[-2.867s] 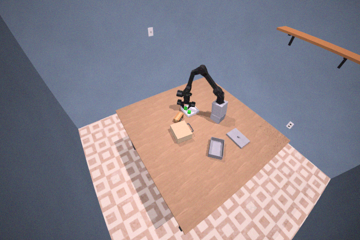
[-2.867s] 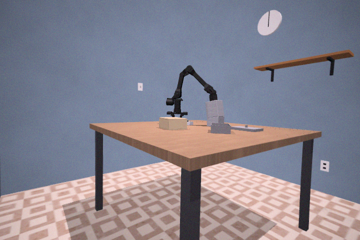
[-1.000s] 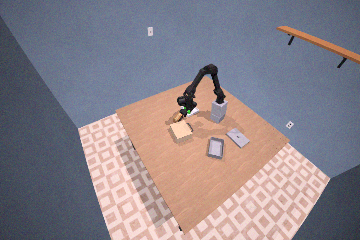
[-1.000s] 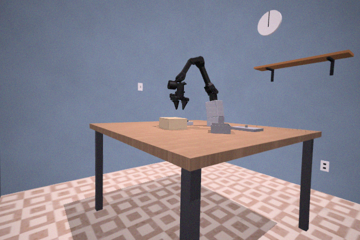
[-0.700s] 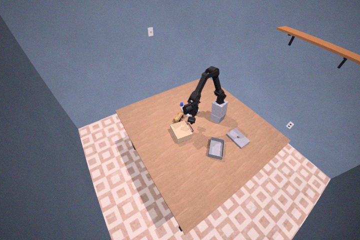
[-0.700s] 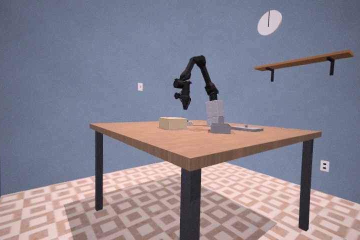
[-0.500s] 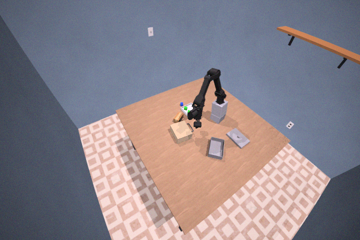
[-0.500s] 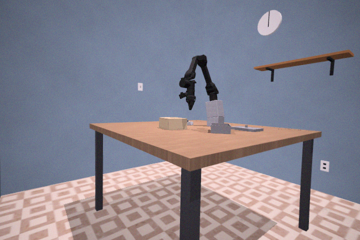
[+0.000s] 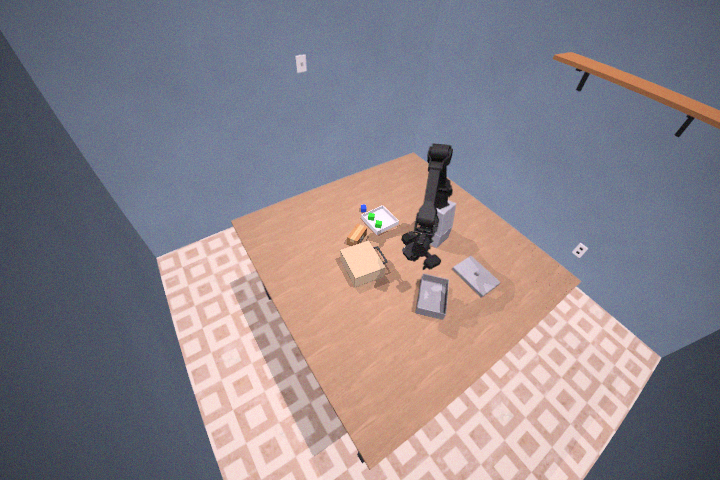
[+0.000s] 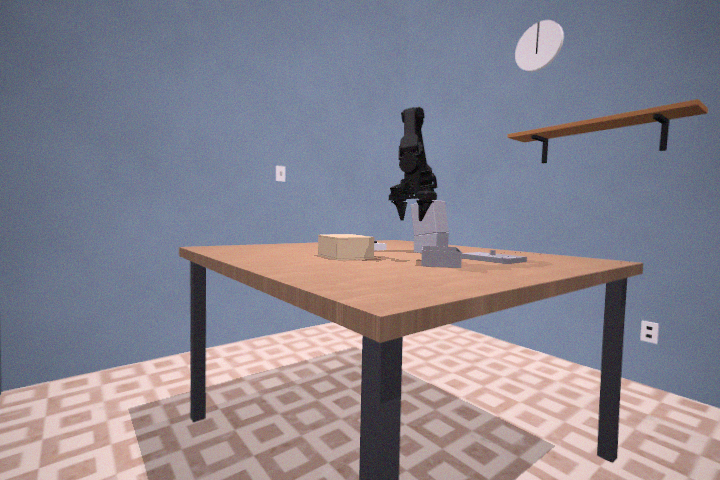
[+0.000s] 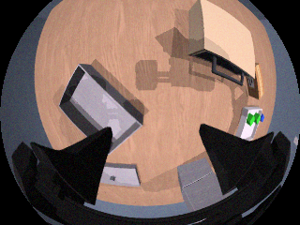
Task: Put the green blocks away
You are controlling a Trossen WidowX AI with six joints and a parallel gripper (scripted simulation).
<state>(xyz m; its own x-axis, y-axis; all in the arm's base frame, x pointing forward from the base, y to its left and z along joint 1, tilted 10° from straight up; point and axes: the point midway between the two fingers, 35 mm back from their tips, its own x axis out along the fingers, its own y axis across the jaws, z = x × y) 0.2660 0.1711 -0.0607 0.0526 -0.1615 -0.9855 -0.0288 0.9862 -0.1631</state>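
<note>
The grey lidded box lies 280 mm behind my hand, 160 mm below it and 140 mm to the left of it. From my hand the other things lie so: small wooden container 340 mm to the right, 140 mm below, 90 mm ahead; then drawer 170 mm to the right, 140 mm below, 140 mm ahead; then tan drawer cabinet 170 mm to the right, 170 mm ahead, 140 mm below.
</note>
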